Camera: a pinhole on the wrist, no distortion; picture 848 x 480 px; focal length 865.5 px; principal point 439.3 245.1 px. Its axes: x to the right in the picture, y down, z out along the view. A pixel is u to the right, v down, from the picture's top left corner.
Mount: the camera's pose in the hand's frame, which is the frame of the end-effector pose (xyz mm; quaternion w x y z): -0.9 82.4 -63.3 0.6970 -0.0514 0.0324 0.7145
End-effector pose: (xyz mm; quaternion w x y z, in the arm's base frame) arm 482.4 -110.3 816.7 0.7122 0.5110 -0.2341 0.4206
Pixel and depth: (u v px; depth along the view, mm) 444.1 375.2 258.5
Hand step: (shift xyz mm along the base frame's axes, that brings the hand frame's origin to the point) -101.7 -180.6 95.0
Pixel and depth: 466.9 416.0 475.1
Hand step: -145.8 -394.0 146.2
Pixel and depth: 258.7 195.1 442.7
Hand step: 8.5 -348.0 176.8
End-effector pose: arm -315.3 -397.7 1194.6 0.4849 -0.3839 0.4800 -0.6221
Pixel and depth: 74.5 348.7 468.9
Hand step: 401.4 -27.4 161.0
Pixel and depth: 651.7 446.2 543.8
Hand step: 530.4 19.7 -157.3
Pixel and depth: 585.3 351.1 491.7
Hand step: 459.9 -33.5 -114.3
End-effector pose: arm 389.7 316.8 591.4 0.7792 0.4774 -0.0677 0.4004
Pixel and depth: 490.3 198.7 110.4
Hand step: -56.5 -12.7 95.7
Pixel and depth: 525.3 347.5 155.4
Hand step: -71.2 -58.4 115.4
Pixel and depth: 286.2 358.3 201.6
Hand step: -30.9 -114.4 107.8
